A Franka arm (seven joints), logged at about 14 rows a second.
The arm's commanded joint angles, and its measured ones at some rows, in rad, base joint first. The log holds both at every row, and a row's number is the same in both.
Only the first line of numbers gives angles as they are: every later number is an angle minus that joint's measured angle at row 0.
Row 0, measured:
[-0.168, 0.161, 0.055, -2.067, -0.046, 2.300, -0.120]
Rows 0 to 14, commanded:
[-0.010, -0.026, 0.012, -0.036, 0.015, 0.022, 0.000]
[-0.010, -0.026, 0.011, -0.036, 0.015, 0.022, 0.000]
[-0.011, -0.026, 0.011, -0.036, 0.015, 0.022, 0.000]
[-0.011, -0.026, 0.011, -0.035, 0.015, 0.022, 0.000]
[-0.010, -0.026, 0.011, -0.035, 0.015, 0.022, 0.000]
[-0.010, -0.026, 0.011, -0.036, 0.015, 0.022, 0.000]
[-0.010, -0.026, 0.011, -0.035, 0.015, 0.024, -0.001]
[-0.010, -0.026, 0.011, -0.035, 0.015, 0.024, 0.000]
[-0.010, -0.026, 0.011, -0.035, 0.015, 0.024, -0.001]
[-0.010, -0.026, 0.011, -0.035, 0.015, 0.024, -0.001]
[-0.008, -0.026, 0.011, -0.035, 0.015, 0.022, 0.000]
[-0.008, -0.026, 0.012, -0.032, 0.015, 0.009, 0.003]
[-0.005, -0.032, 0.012, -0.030, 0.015, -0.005, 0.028]
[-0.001, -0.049, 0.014, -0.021, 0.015, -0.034, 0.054]
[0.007, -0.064, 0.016, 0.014, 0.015, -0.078, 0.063]
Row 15, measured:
[0.005, -0.010, 0.002, -0.001, 0.001, -0.015, 0.031]
